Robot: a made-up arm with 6 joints. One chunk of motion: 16 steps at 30 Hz.
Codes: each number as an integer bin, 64 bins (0 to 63) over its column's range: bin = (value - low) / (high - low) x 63, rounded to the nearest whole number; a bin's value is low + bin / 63 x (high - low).
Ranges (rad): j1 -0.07..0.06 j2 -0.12..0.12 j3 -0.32..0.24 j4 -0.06..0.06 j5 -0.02..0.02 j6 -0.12..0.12
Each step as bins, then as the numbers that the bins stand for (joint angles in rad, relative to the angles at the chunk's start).
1 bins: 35 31 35 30 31 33
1 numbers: 0.0022 -0.0019 -0.0089 -0.0029 -0.0003 0.0057
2 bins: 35 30 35 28 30 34
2 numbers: 0.0022 -0.0057 -0.0089 -0.0067 -0.0010 0.0095
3 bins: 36 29 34 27 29 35
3 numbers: 0.0043 -0.0095 -0.0178 -0.0086 -0.0016 0.0133
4 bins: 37 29 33 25 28 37
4 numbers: 0.0063 -0.0095 -0.0267 -0.0124 -0.0022 0.0210
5 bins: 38 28 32 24 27 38
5 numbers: 0.0084 -0.0133 -0.0356 -0.0143 -0.0029 0.0248
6 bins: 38 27 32 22 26 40
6 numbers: 0.0084 -0.0171 -0.0356 -0.0181 -0.0035 0.0324
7 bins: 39 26 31 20 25 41
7 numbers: 0.0105 -0.0210 -0.0444 -0.0219 -0.0041 0.0362
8 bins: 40 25 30 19 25 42
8 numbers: 0.0125 -0.0248 -0.0533 -0.0238 -0.0041 0.0400
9 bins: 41 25 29 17 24 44
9 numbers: 0.0146 -0.0248 -0.0622 -0.0276 -0.0048 0.0476
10 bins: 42 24 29 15 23 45
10 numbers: 0.0167 -0.0286 -0.0622 -0.0314 -0.0054 0.0514
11 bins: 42 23 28 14 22 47
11 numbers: 0.0167 -0.0324 -0.0711 -0.0333 -0.0060 0.0590
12 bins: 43 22 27 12 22 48
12 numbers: 0.0187 -0.0362 -0.0800 -0.0371 -0.0060 0.0629
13 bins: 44 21 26 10 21 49
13 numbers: 0.0208 -0.0400 -0.0889 -0.0410 -0.0067 0.0667
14 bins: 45 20 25 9 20 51
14 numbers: 0.0229 -0.0438 -0.0978 -0.0429 -0.0073 0.0743
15 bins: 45 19 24 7 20 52
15 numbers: 0.0229 -0.0476 -0.1067 -0.0467 -0.0073 0.0781
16 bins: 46 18 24 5 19 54
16 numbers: 0.0249 -0.0514 -0.1067 -0.0505 -0.0079 0.0857
